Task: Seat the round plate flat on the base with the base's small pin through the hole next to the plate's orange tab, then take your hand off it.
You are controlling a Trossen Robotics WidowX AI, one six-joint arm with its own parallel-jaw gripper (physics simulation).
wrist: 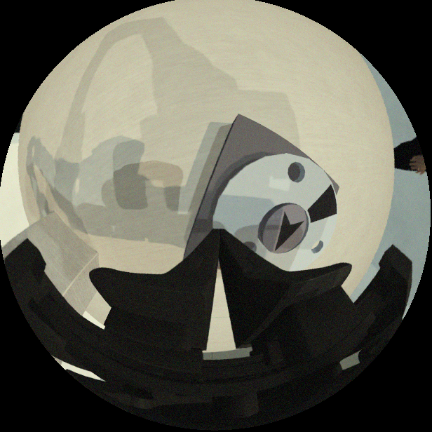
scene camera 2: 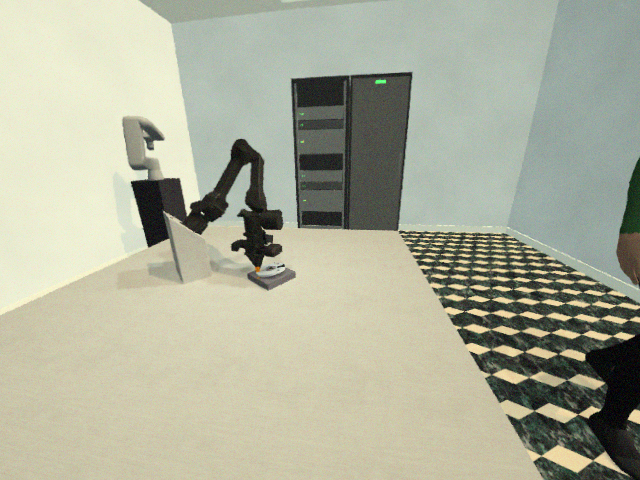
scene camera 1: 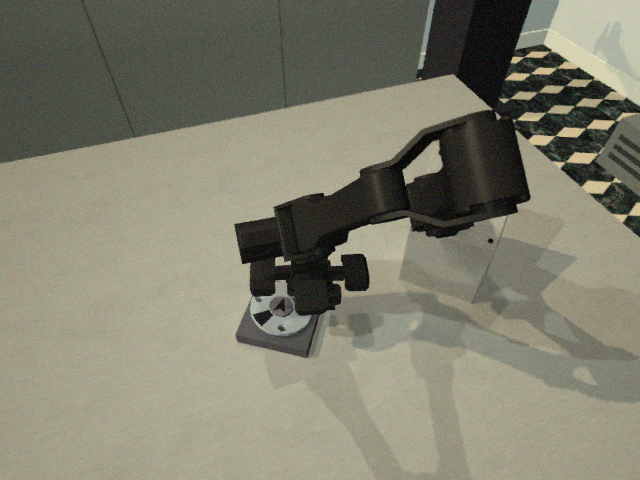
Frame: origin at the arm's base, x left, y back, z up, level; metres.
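Seen in the pictures: gripper, between the fingertips: [scene camera 2: 258, 269]; arm's base, origin of its link: [scene camera 2: 190, 229].
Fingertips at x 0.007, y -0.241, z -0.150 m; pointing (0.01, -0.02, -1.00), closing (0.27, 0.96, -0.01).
Observation:
Pixels of each thing's top centre, then the offset from my fingertips to it.
- round white plate, centre of its top: [scene camera 1: 281, 303] [scene camera 2: 270, 265] dx -0.005, dy -0.048, dz +0.019 m
- dark grey base, centre of its top: [scene camera 1: 281, 306] [scene camera 2: 271, 268] dx -0.006, dy -0.050, dz +0.010 m
- orange tab, centre of its top: [scene camera 2: 257, 267] dx -0.021, dy -0.004, dz +0.019 m
The round white plate [scene camera 1: 297, 325] [scene camera 2: 269, 273] [wrist: 250, 185] lies over the dark grey base [scene camera 1: 273, 344] [scene camera 2: 268, 283] [wrist: 245, 135], with the base's round hub showing in its centre hole. In scene camera 2 the plate looks slightly tilted, lower at the tab side and raised at the far side. My gripper [scene camera 1: 308, 310] [scene camera 2: 257, 266] [wrist: 217, 234] is shut and empty, with its tips down at the plate's tab-side edge. The orange tab [scene camera 2: 257, 269] shows right at the tips, and is hidden in the wrist view. The hole beside the tab is partly behind a finger; the small pin cannot be made out.
A pale angled block [scene camera 1: 439, 263] [scene camera 2: 191, 253] [wrist: 70, 260] stands on the table near the arm's base. A dark server cabinet [scene camera 2: 379, 155] stands behind the table. A person [scene camera 2: 628, 258] is at the far right over the checkered floor.

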